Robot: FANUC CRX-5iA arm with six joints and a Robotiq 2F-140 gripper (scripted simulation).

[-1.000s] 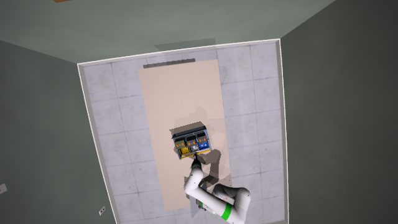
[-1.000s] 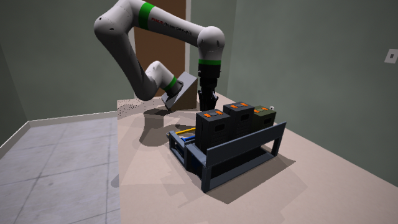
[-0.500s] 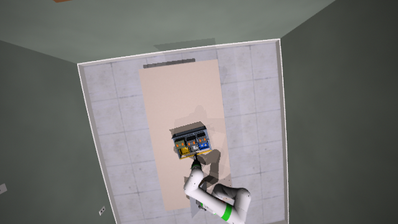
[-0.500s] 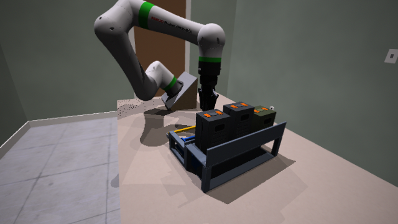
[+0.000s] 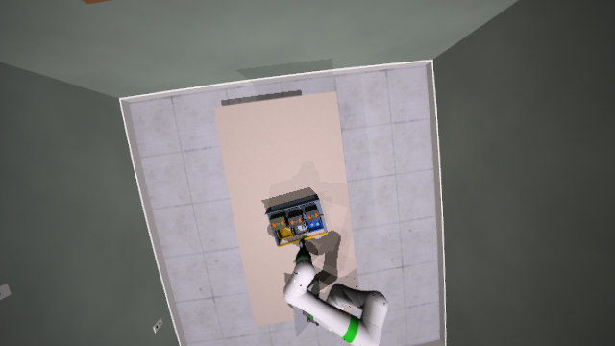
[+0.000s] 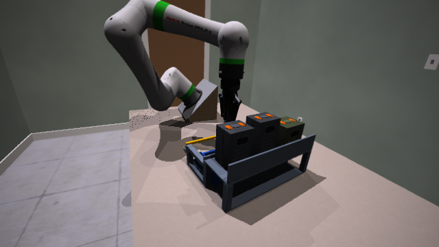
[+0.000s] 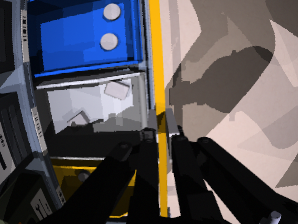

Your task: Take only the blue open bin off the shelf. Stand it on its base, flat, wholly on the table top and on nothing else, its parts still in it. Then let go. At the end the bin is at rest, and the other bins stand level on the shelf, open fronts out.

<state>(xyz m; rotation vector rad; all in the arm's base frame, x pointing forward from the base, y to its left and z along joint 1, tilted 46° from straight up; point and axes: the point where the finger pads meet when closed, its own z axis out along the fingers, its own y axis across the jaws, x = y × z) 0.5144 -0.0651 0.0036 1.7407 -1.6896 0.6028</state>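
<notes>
Right now my hand is 10 cm short of the grey bin, 1 cm to the right of it and 7 cm above it. Round my hand: yellow bin (10 cm ahead, 12 cm to the left, 7 cm below); then yellow rail (3 cm below); then blue open bin (11 cm ahead, 10 cm to the right, 7 cm below).
</notes>
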